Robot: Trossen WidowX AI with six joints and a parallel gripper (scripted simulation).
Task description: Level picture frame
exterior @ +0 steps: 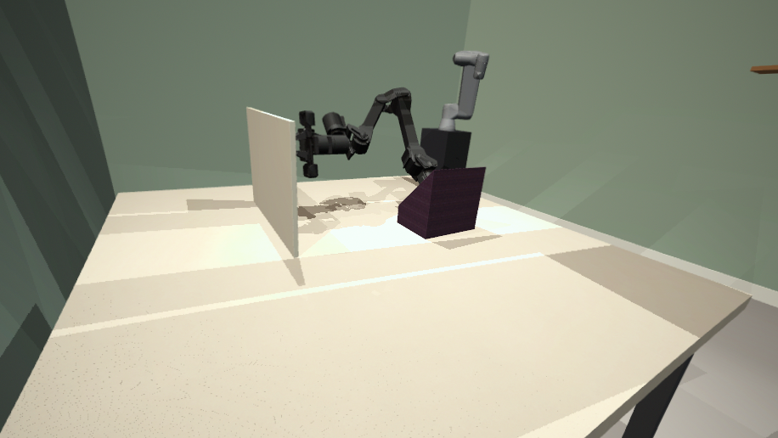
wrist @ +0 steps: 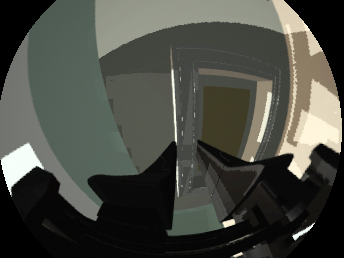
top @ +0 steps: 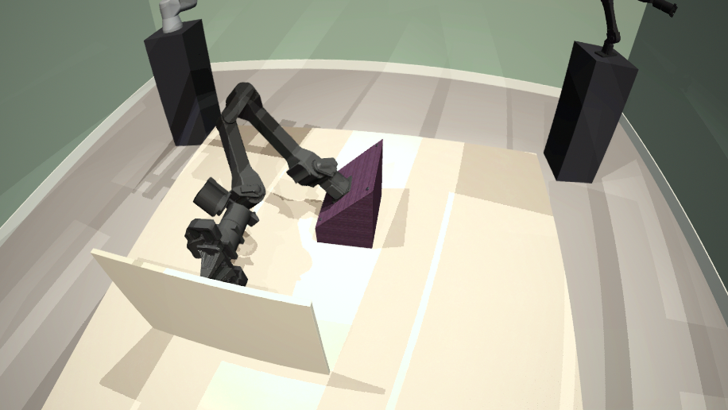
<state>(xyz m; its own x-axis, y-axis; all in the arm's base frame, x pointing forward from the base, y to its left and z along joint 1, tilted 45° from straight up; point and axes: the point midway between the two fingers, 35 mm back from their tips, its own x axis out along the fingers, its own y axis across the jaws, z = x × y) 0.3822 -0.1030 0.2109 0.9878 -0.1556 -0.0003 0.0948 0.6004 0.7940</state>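
Right now the picture frame is 10 mm ahead of my gripper tip and 50 mm below it. Round my gripper tip: wall panel (20 mm ahead, 10 mm to the right, 80 mm below).
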